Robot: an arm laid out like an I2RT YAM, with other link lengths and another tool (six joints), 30 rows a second.
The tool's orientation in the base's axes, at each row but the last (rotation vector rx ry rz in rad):
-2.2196 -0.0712 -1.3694
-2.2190 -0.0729 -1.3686
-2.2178 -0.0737 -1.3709
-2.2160 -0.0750 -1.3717
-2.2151 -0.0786 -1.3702
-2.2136 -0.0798 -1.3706
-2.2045 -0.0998 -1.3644
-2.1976 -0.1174 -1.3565
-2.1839 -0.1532 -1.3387
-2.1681 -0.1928 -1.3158
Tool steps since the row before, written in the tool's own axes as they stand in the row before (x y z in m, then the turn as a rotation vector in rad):
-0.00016 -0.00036 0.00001 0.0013 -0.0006 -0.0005
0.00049 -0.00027 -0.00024 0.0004 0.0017 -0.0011
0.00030 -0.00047 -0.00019 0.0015 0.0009 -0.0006
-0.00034 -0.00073 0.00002 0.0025 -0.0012 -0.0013
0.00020 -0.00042 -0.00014 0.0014 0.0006 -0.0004
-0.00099 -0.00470 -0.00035 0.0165 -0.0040 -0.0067
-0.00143 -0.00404 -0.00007 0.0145 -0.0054 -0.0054
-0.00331 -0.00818 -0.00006 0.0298 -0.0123 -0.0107
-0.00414 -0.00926 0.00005 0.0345 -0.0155 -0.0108
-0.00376 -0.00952 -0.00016 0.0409 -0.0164 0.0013
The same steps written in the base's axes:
-0.00018 0.00035 0.00001 0.0000 0.0000 0.0015
-0.00004 0.00001 0.00061 -0.0002 -0.0021 0.0000
-0.00016 0.00025 0.00051 0.0005 -0.0014 0.0011
-0.00038 0.00071 0.00000 -0.0002 -0.0001 0.0031
-0.00015 0.00025 0.00039 0.0005 -0.0010 0.0011
-0.00226 0.00409 0.00118 0.0012 -0.0033 0.0179
-0.00210 0.00371 0.00044 0.0009 -0.0011 0.0163
-0.00451 0.00757 0.00052 0.0017 -0.0010 0.0339
-0.00550 0.00852 0.00023 0.0027 0.0007 0.0392
-0.00590 0.00833 0.00075 0.0148 0.0070 0.0409

